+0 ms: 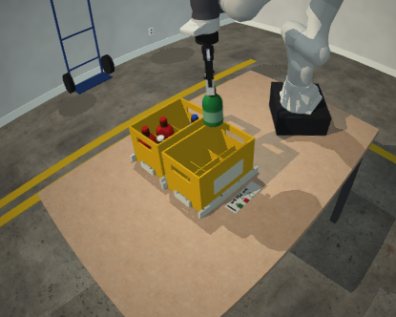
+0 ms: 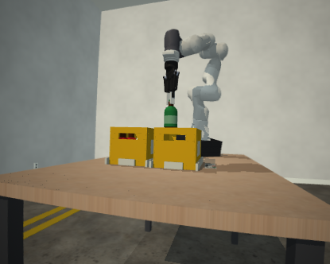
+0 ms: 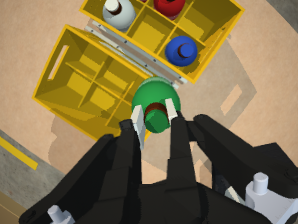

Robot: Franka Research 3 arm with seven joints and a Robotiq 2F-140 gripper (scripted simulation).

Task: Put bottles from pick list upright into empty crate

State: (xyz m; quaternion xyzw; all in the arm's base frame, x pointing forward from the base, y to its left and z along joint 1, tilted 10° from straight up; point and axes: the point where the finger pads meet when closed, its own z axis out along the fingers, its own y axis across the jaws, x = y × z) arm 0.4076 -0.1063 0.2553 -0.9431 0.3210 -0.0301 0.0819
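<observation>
The green bottle lies 8 cm below my hand. From my hand the other things lie so: red-label bottle 26 cm below, 18 cm to the right, 10 cm ahead; white-capped bottle 26 cm below, 18 cm ahead, 8 cm to the right; blue-label bottle 26 cm below, 10 cm to the right.
</observation>
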